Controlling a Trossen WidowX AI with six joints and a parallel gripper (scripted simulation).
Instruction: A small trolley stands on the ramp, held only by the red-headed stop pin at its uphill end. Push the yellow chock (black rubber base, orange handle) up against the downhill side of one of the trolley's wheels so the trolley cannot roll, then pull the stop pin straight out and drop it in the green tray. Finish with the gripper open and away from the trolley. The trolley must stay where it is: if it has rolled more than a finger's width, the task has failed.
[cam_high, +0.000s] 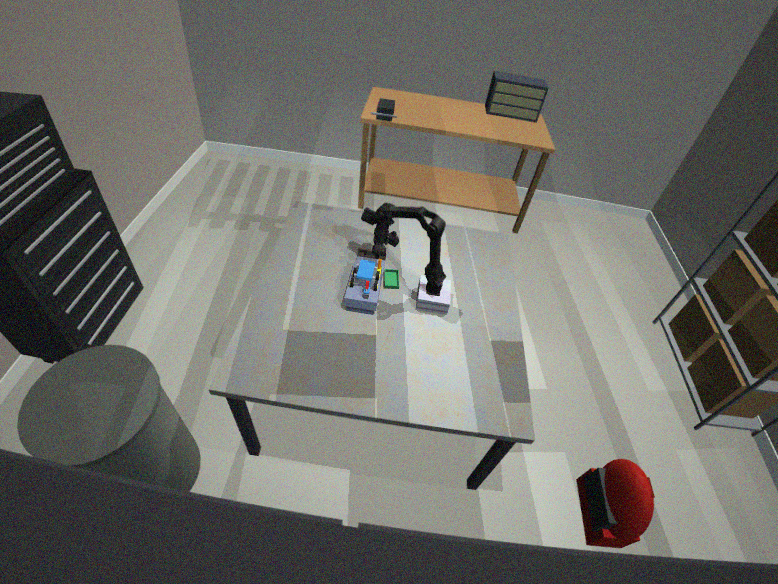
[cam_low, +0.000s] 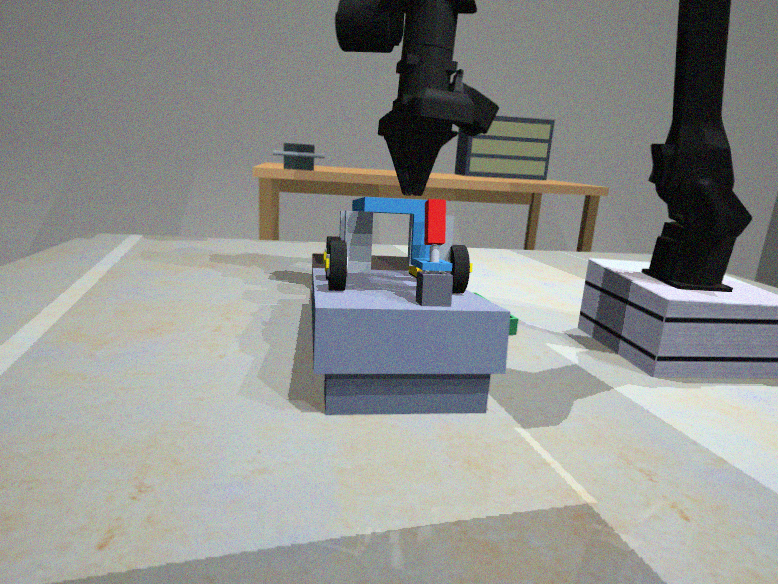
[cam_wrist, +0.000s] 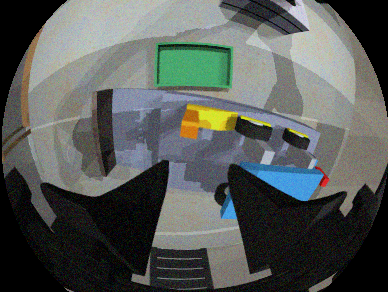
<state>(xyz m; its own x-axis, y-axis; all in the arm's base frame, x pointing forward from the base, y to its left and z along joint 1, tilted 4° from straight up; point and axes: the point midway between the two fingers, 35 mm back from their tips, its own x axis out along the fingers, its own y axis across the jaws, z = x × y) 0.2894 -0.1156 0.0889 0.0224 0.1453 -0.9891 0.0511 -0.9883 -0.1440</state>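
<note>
My gripper tip is now 20 mm short of the red-headed stop pin, 200 mm to the right of it and 30 mm above it. The rest, counted from my gripper tip: yellow chock: 20 mm behind, 20 mm to the left, 70 mm below; then trolley: 40 mm ahead, 110 mm to the left, 40 mm below; then green tray: 90 mm behind, 160 mm below.
</note>
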